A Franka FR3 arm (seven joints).
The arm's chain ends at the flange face. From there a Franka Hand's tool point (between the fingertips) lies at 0.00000 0.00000 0.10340 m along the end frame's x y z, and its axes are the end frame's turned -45 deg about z.
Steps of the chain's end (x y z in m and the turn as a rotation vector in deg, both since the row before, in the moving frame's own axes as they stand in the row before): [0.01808 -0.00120 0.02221 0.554 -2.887 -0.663]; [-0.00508 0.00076 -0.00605 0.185 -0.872 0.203]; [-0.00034 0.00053 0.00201 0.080 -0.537 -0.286]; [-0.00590 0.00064 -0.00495 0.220 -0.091 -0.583]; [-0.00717 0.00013 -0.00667 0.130 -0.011 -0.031]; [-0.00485 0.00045 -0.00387 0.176 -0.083 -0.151]
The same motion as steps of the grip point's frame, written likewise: [0.01063 0.00756 0.02207 2.433 -1.650 -0.663]; [-0.00500 -0.00441 -0.00606 0.747 -0.486 0.203]; [-0.00120 -0.00065 0.00201 0.436 -0.323 -0.286]; [-0.00446 -0.00412 -0.00495 0.220 0.091 -0.583]; [-0.00501 -0.00516 -0.00667 0.100 0.084 -0.031]; [-0.00363 -0.00344 -0.00387 0.183 0.066 -0.151]
